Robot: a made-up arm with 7 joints.
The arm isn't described. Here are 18 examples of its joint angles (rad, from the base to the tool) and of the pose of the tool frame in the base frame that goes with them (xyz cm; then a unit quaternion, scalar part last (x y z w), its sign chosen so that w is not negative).
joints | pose
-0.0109 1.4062 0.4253 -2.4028 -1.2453 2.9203 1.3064 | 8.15 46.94 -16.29 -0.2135 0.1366 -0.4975 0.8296
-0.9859 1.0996 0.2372 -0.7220 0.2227 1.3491 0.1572 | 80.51 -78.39 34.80 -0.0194 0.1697 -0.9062 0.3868
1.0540 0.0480 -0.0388 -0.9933 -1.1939 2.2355 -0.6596 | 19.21 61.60 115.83 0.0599 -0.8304 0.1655 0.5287
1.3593 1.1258 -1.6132 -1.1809 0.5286 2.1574 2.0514 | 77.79 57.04 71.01 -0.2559 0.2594 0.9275 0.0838
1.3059 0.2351 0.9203 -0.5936 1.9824 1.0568 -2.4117 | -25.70 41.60 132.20 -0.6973 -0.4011 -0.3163 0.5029
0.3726 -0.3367 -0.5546 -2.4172 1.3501 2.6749 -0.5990 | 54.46 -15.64 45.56 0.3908 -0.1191 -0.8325 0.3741
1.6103 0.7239 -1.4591 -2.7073 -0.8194 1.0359 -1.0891 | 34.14 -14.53 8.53 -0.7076 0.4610 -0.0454 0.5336
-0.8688 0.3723 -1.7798 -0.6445 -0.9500 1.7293 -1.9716 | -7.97 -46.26 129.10 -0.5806 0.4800 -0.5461 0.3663
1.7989 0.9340 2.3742 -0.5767 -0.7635 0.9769 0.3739 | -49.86 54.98 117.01 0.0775 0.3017 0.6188 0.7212
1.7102 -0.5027 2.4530 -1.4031 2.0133 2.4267 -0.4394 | -43.96 -84.66 58.55 -0.2821 0.4830 0.6755 0.4805
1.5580 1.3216 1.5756 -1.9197 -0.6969 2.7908 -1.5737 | -75.43 28.86 51.34 0.6297 0.3297 0.7032 0.0146
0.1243 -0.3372 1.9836 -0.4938 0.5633 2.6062 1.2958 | -46.16 17.17 135.43 0.3961 0.6025 -0.1608 0.6739
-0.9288 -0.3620 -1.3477 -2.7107 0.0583 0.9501 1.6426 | -13.66 -30.32 5.33 0.2463 -0.7913 0.4198 0.3701
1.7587 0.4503 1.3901 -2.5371 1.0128 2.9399 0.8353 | -60.64 3.63 18.82 -0.2646 0.0127 -0.0349 0.9636
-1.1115 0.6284 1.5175 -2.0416 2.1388 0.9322 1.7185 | 73.93 38.24 53.33 -0.4055 0.8486 -0.0567 0.3350
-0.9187 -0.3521 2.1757 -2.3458 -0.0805 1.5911 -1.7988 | 17.41 64.23 10.20 -0.1947 0.2597 0.6509 0.6863
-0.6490 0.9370 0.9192 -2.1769 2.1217 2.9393 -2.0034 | 52.72 23.02 2.66 0.3309 0.0095 -0.7230 0.6063
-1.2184 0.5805 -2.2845 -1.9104 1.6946 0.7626 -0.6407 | -68.08 -4.75 77.96 -0.2264 0.4718 0.7912 0.3165
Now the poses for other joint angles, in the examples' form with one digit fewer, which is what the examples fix.
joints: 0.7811 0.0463 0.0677 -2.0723 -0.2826 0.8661 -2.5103
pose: 39.0 52.5 34.4 0.080 0.535 0.628 0.560
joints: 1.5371 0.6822 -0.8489 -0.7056 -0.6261 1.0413 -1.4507
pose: 35.2 84.2 84.7 -0.386 -0.288 0.310 0.820
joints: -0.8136 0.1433 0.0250 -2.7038 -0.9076 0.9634 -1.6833
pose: 23.0 -19.4 1.1 0.043 0.722 -0.040 0.689
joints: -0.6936 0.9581 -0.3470 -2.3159 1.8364 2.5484 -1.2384
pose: 9.2 -37.1 -15.8 -0.036 -0.021 -0.993 0.107
